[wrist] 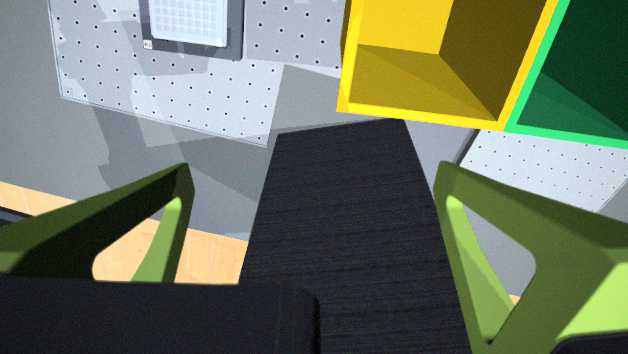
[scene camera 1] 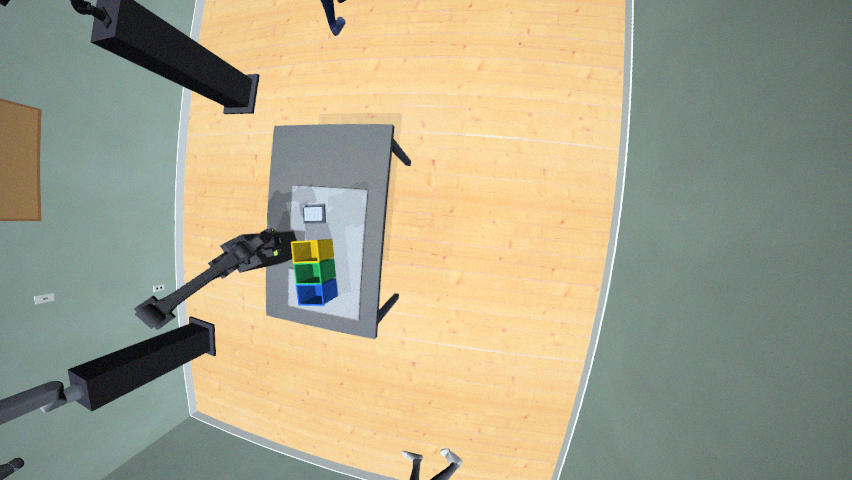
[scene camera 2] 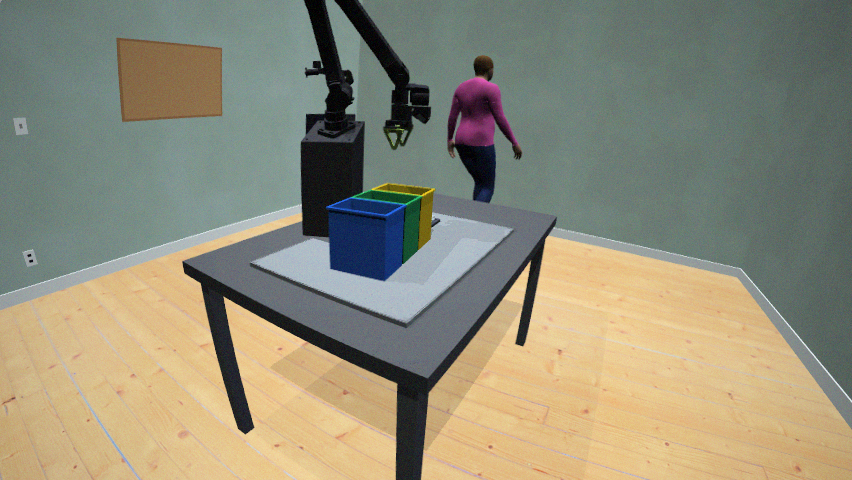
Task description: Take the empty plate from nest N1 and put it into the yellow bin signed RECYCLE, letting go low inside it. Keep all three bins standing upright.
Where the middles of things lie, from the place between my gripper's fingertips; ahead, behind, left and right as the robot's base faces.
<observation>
Right now the yellow bin (scene camera 2: 426,203) is 70 mm ahead of my hand, 70 mm to the right of it and 220 mm below it. From my hand the other things lie so: green bin (scene camera 2: 412,212) (100 mm ahead, 190 mm to the right, 220 mm below); then blue bin (scene camera 2: 365,236) (120 mm ahead, 320 mm to the right, 220 mm below).
</observation>
